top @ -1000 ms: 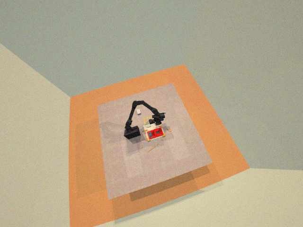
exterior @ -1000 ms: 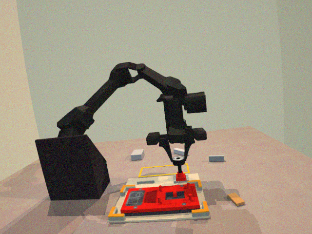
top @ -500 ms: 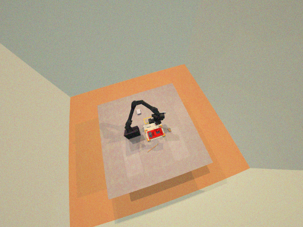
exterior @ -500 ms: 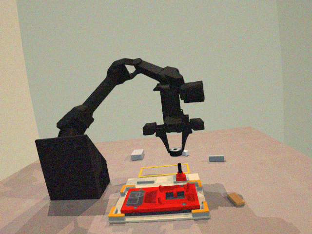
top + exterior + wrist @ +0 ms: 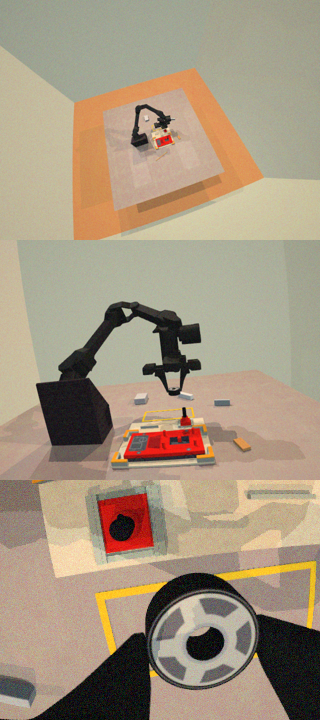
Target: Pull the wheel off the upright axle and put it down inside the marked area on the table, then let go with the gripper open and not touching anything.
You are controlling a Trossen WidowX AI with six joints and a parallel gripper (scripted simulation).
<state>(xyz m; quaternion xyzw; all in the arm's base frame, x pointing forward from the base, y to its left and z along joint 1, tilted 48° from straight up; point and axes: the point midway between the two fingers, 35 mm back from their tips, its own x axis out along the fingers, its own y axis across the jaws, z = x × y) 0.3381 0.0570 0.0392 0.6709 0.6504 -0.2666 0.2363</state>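
The black axle lies 70 mm below my gripper tip, 40 mm to the right of it and 20 mm ahead of it. Also, from my gripper tip: wheel (right at my gripper tip).
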